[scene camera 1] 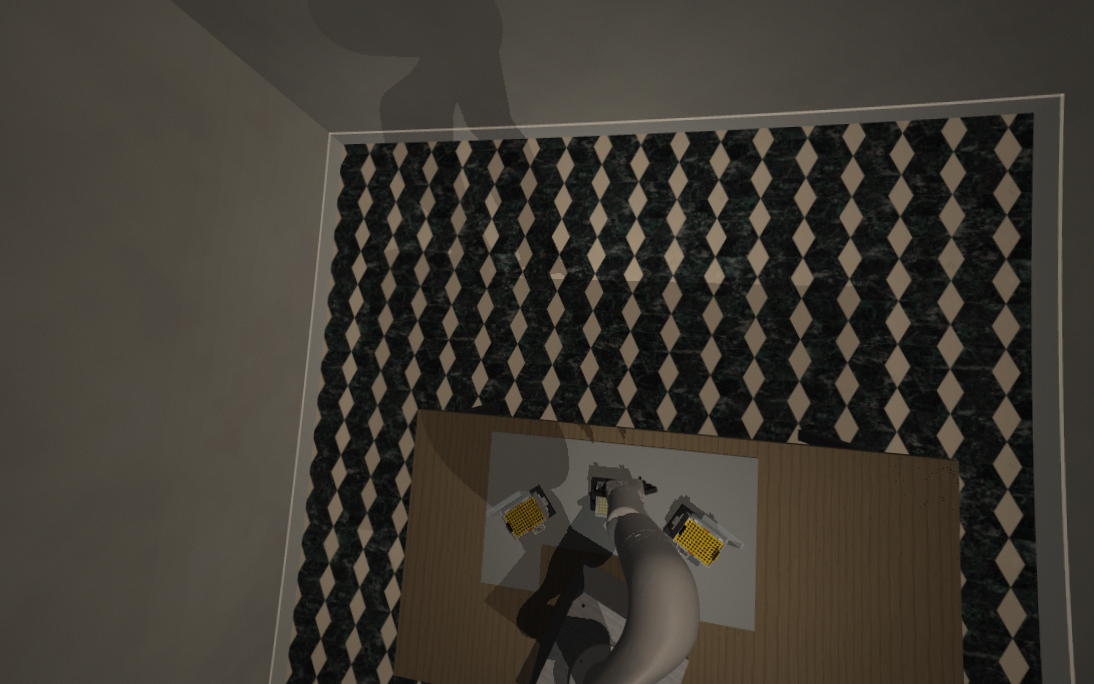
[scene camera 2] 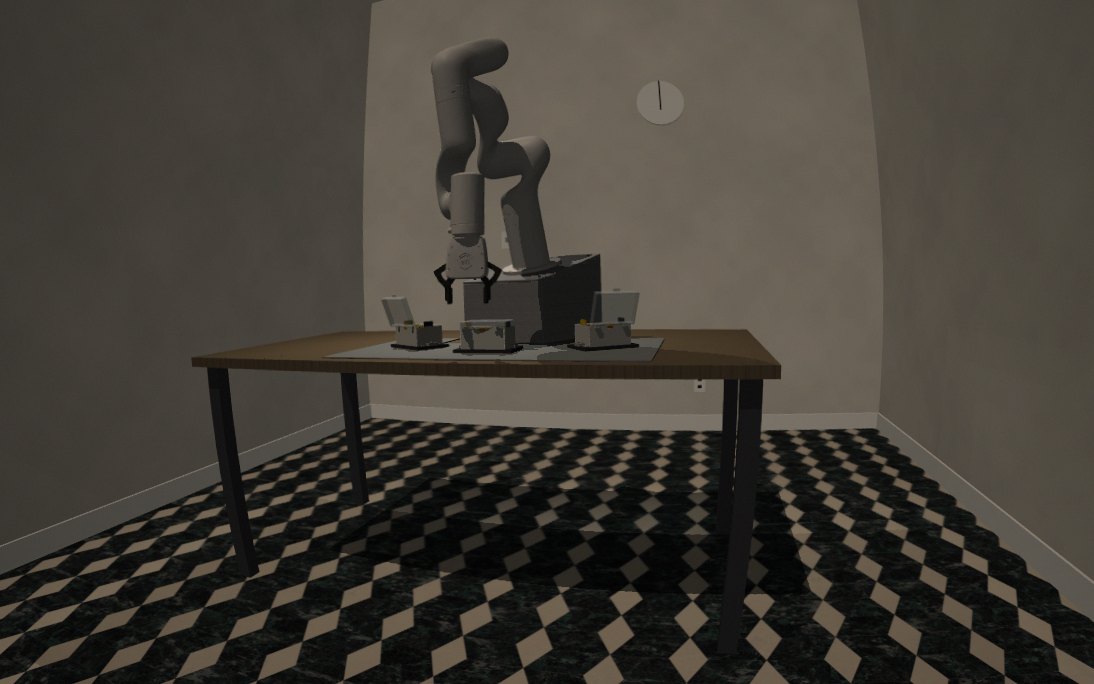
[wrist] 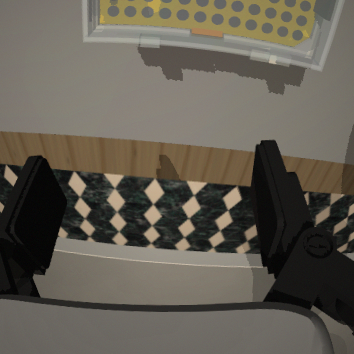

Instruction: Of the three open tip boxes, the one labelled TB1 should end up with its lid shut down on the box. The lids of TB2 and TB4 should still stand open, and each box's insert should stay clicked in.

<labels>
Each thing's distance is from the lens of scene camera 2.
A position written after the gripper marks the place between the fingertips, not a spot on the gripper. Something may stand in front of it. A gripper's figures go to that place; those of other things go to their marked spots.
gripper point(scene camera 2: 467, 303): 147 cm
grey mat point(scene camera 2: 648, 347): 153 cm
tip box point(scene camera 2: 416, 338): 164 cm
tip box point(scene camera 2: 498, 340): 148 cm
</labels>
